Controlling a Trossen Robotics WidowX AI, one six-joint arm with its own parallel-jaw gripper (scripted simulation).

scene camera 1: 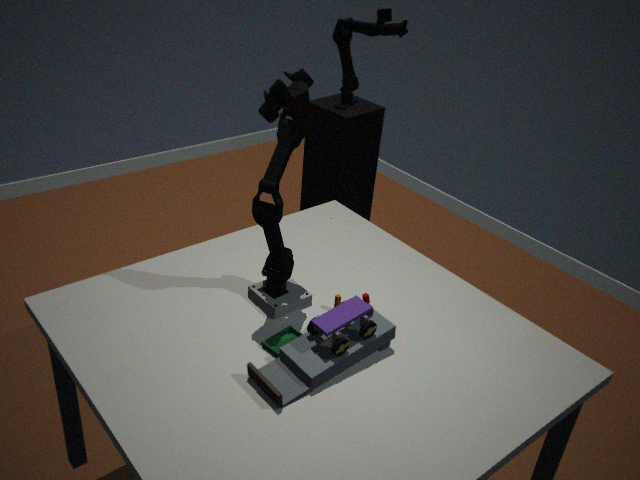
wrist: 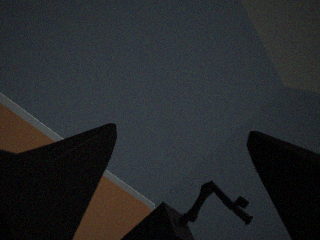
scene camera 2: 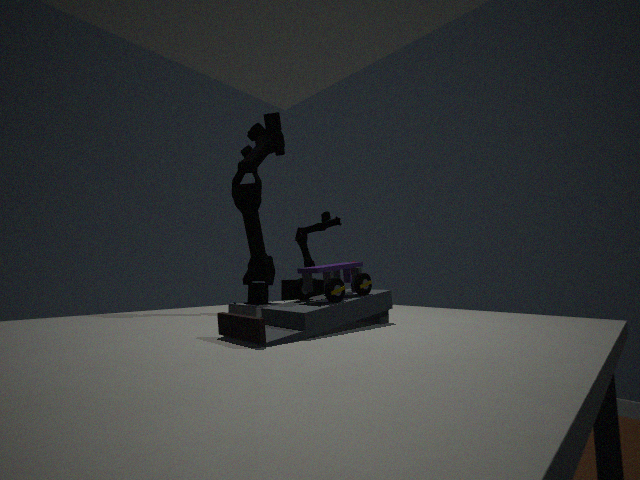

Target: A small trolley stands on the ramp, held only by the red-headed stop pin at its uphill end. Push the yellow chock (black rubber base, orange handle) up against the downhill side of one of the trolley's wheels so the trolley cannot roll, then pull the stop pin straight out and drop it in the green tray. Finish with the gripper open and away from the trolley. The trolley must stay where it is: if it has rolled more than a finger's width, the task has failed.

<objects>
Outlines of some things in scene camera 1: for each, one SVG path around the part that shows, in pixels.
My gripper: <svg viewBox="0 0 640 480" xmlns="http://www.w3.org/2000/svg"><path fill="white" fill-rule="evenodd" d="M281 80L277 80L270 87L269 93L264 90L265 102L259 108L259 112L269 123L273 123L280 115L279 110L282 107L289 108L291 104L289 87ZM283 72L292 82L303 81L307 83L308 88L314 83L313 79L304 69L300 69L295 74Z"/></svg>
A trolley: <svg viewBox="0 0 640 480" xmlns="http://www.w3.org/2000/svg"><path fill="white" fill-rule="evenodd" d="M357 295L343 301L324 314L316 316L307 326L307 331L311 335L323 333L329 336L332 334L333 344L331 352L335 356L345 353L349 346L349 341L345 337L340 337L341 333L337 330L360 318L361 328L359 334L362 338L368 339L376 331L376 323L369 320L369 316L366 315L372 311L372 305L367 304Z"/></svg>
</objects>
